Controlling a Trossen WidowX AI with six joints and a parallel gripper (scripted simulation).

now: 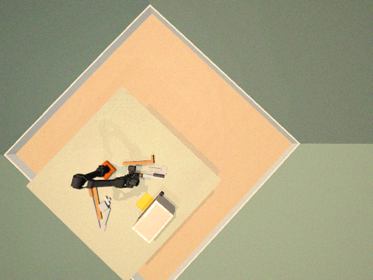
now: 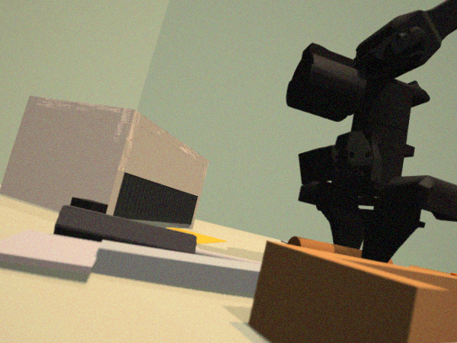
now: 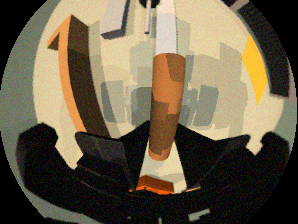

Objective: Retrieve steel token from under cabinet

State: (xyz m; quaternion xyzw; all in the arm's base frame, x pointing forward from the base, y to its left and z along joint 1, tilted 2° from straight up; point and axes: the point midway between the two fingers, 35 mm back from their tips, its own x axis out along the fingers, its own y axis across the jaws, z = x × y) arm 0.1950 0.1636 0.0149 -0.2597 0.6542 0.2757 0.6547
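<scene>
My gripper tip is now 120 mm short of the dark screwdriver and 140 mm to the right of it. Round my gripper tip: token (400 mm ahead, 20 mm to the right, 10 mm below); then orange stick (430 mm to the right).
</scene>
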